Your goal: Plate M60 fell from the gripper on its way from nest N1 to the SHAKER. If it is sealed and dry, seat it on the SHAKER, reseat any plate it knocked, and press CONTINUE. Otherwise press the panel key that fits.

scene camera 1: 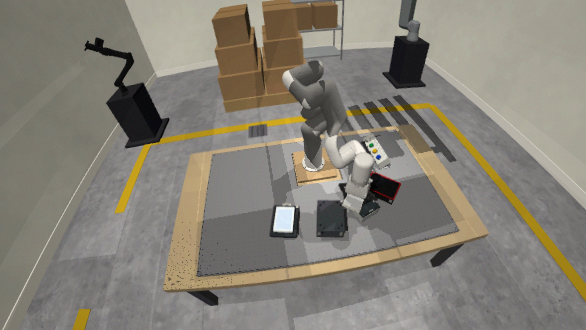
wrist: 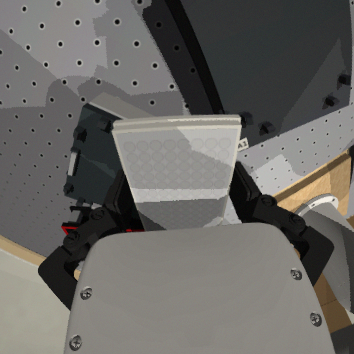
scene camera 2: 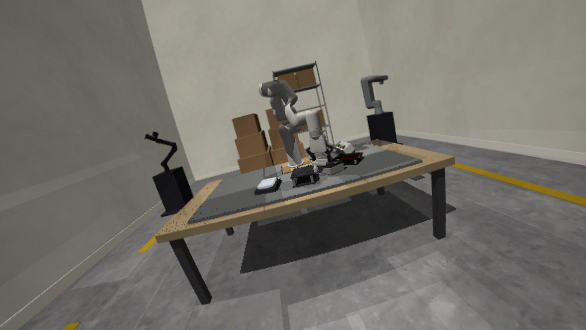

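Seen in the pictures: gripper, fingertip midpoint: (scene camera 1: pixel 354 200) (wrist: pixel 179 178) (scene camera 2: pixel 322 161); arm's base, link origin: (scene camera 1: pixel 313 163) (wrist: pixel 311 214) (scene camera 2: pixel 296 164).
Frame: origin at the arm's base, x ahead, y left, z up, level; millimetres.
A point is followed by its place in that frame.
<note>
A pale plate (wrist: pixel 177 155) {x 348, y 119, z 63 mm} with faint round wells lies between the fingers in the wrist view; its label does not show, and I cannot tell whether it is sealed. My gripper (wrist: pixel 179 178) {x 322, y 136, z 52 mm} (scene camera 1: pixel 356 202) {x 322, y 136, z 52 mm} (scene camera 2: pixel 326 161) {x 322, y 136, z 52 mm} points down and is shut on this plate, a black finger at each long side. The plate's near end is hidden under the gripper body. A dark block with small tabs (wrist: pixel 95 155) {x 381, y 177, z 43 mm} (scene camera 1: pixel 369 210) {x 386, y 191, z 42 mm} stands close beside it. The key panel (scene camera 1: pixel 376 151) {x 35, y 356, z 58 mm} (scene camera 2: pixel 344 147) {x 87, y 354, z 51 mm}, with green, yellow and blue keys, is near the back right. I cannot tell which device is the SHAKER.
A dark raised platform (scene camera 1: pixel 331 218) {x 394, y 9, z 46 mm} (scene camera 2: pixel 304 174) {x 456, y 9, z 45 mm} (wrist: pixel 280 60) {x 355, y 24, z 46 mm} stands beside the gripper. A white-topped item on a dark base (scene camera 1: pixel 284 220) {x 355, y -200, z 25 mm} (scene camera 2: pixel 268 184) {x 394, y -190, z 24 mm} is further left. A red-rimmed dark tray (scene camera 1: pixel 386 186) {x 260, y 331, z 28 mm} (scene camera 2: pixel 353 158) {x 333, y 321, z 27 mm} lies right of the gripper. The arm's wooden base (scene camera 1: pixel 317 176) {x 95, y 5, z -7 mm} is behind.
</note>
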